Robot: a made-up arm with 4 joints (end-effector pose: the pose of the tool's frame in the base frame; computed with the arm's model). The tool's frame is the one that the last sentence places.
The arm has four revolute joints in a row. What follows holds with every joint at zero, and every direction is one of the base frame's. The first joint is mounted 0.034 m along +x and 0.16 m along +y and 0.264 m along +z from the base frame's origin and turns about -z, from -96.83 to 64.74 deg. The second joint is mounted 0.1 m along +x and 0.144 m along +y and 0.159 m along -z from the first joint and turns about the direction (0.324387, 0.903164, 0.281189), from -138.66 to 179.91 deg. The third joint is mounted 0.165 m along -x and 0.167 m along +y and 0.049 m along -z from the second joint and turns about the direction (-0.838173, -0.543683, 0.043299), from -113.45 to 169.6 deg. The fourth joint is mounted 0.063 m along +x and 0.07 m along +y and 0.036 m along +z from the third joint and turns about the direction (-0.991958, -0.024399, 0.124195), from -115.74 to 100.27 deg. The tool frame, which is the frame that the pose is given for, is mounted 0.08 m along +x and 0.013 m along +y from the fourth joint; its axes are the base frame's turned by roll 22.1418, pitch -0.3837 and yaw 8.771 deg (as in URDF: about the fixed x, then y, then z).
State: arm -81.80 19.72 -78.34 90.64
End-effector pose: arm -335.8 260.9 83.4 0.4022 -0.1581 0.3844 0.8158
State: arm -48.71 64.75 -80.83 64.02
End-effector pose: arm -216.4 413.0 189.9 0.3722 0.1257 0.8133 0.4292
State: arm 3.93 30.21 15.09 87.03
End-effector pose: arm 95.4 548.1 139.5 0.7986 -0.5155 0.1567 0.2681
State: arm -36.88 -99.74 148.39 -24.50
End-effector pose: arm 127.1 615.1 55.0 0.0598 -0.6490 -0.6974 -0.2982
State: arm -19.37 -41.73 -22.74 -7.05
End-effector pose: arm 66.2 557.2 46.8 0.9040 0.3167 -0.1877 0.2172
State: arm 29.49 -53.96 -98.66 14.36
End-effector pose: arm 386.9 335.3 22.3 0.8065 0.5681 -0.1601 -0.0344
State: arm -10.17 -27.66 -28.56 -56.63
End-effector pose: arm 105.2 534.0 52.7 0.6700 0.7337 -0.0608 0.0953
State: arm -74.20 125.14 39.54 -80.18
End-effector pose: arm -208.2 407.2 304.0 0.3642 0.1049 0.9254 0.0049
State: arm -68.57 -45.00 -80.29 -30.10
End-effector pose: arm -199.3 461.4 24.0 0.4587 0.6655 0.4375 0.3941
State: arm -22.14 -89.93 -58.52 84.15
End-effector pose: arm 171.9 547.9 68.4 0.8504 -0.2999 -0.4268 0.0686
